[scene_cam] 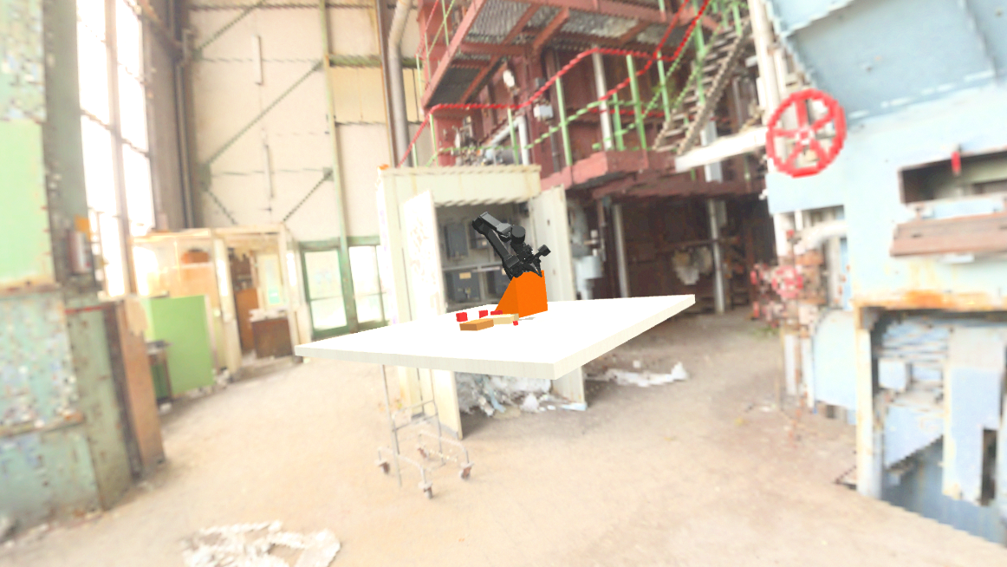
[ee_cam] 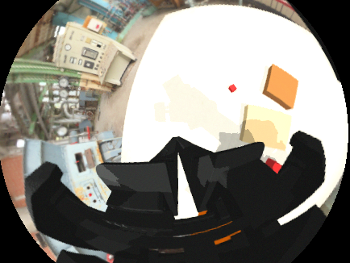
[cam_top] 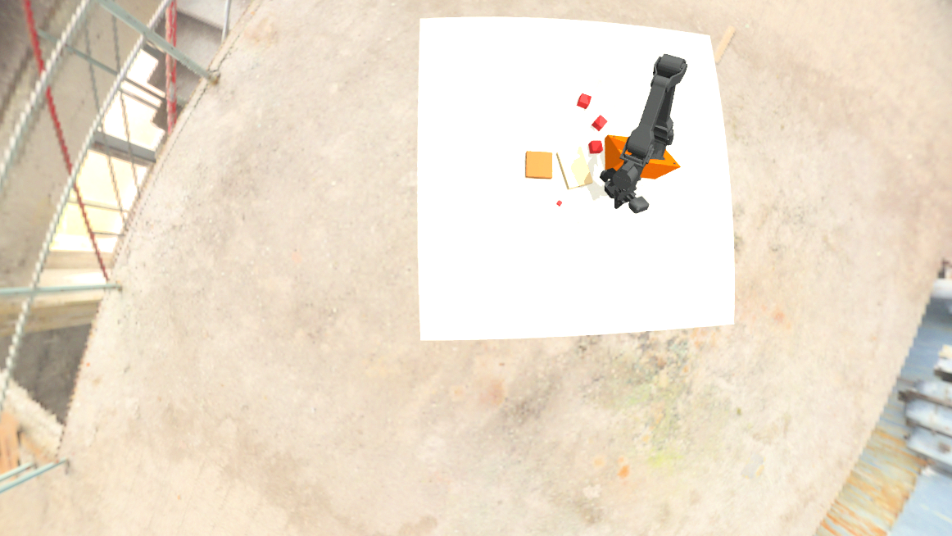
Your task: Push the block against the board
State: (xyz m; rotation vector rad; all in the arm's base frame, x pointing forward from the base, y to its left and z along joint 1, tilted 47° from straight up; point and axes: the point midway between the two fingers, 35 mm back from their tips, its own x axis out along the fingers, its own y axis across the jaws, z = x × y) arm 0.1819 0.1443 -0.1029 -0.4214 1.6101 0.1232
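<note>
Right now the board is 90 mm ahead of my gripper tip, 180 mm to the right of it and 160 mm below it. From my gripper tip the other things lie so: square block 220 mm ahead, 190 mm to the right, 160 mm below; then tiny red piece 150 mm ahead, 50 mm to the right, 170 mm below.
</note>
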